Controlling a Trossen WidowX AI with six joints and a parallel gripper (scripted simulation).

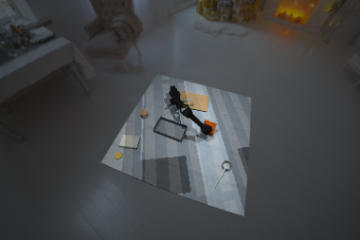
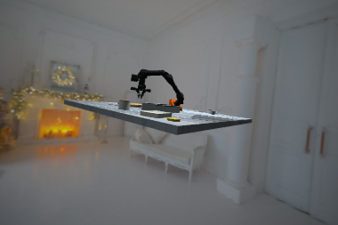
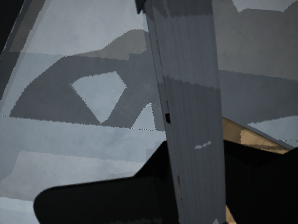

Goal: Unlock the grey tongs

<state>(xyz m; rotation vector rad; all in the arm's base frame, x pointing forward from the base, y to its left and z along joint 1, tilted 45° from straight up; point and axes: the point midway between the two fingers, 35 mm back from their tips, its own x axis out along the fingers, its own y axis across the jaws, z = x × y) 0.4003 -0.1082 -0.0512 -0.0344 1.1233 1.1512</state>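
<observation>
My gripper tip is now 20 cm to the left of the wooden board, 12 cm past it and 8 cm above it. From my gripper tip the other things lie so: pale flat block 55 cm to the left, 25 cm ahead, 7 cm below; then brown cup 29 cm ahead, 23 cm to the left, 5 cm below; then roasting tin 26 cm to the left, 6 cm below, 5 cm behind.
</observation>
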